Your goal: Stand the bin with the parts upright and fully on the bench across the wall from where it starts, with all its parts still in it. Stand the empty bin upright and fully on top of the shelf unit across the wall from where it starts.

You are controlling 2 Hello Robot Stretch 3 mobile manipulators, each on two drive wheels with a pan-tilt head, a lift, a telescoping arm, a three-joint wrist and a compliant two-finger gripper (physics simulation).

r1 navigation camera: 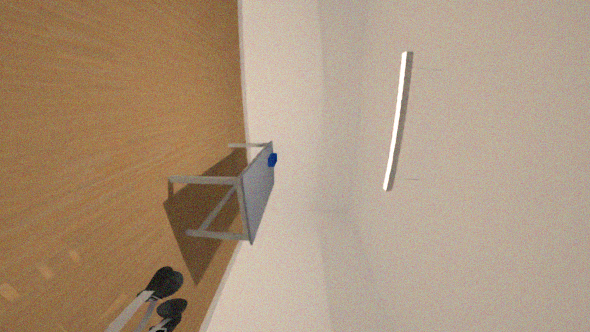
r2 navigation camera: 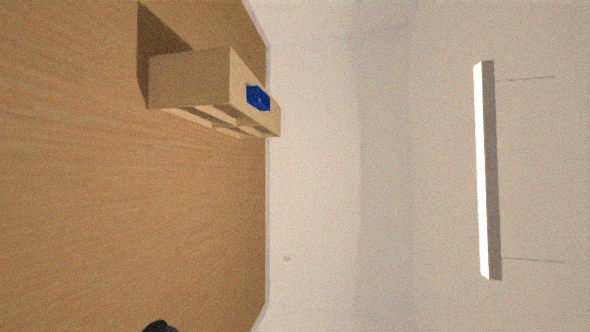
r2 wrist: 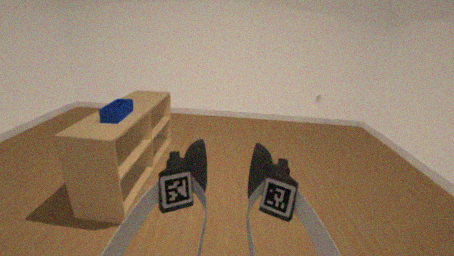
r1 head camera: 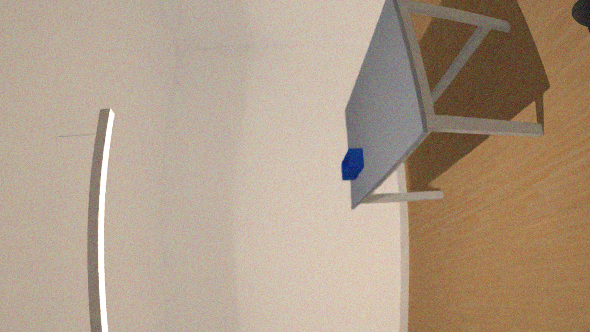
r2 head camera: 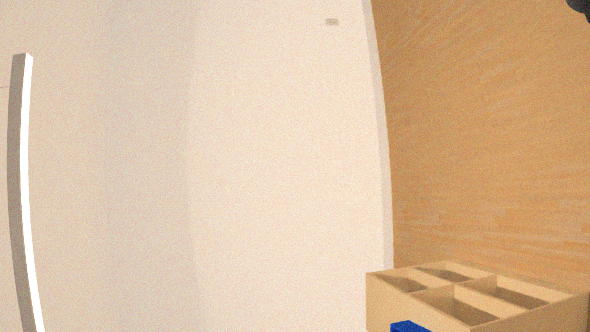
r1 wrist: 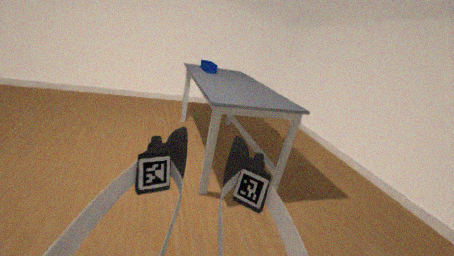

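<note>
A blue bin [r1 head camera: 353, 164] [r1 navigation camera: 272, 160] [r1 wrist: 208, 66] stands upright near the far end of the grey bench [r1 head camera: 390, 90] [r1 navigation camera: 256, 190] [r1 wrist: 245, 92]. Another blue bin [r2 head camera: 407, 326] [r2 navigation camera: 258, 98] [r2 wrist: 116, 111] stands upright on top of the wooden shelf unit [r2 head camera: 380, 295] [r2 navigation camera: 190, 75] [r2 wrist: 92, 175]; the r2 head camera view cuts it off. I cannot tell what either bin holds. The r1 gripper [r1 navigation camera: 170, 296] [r1 wrist: 206, 157] is open and empty, on the near side of the bench and away from its bin. The r2 gripper [r2 wrist: 227, 167] is open and empty, to the right of the shelf unit, apart from it.
Walls run behind the bench and behind the shelf unit. The bench legs [r1 wrist: 210, 150] reach the wooden floor [r1 wrist: 100, 135] [r2 wrist: 300, 150] in front of r1. The shelf's open compartments face right in the r2 wrist view. Long lamps [r1 head camera: 102, 220] [r1 navigation camera: 400, 120] [r2 navigation camera: 487, 170] hang overhead.
</note>
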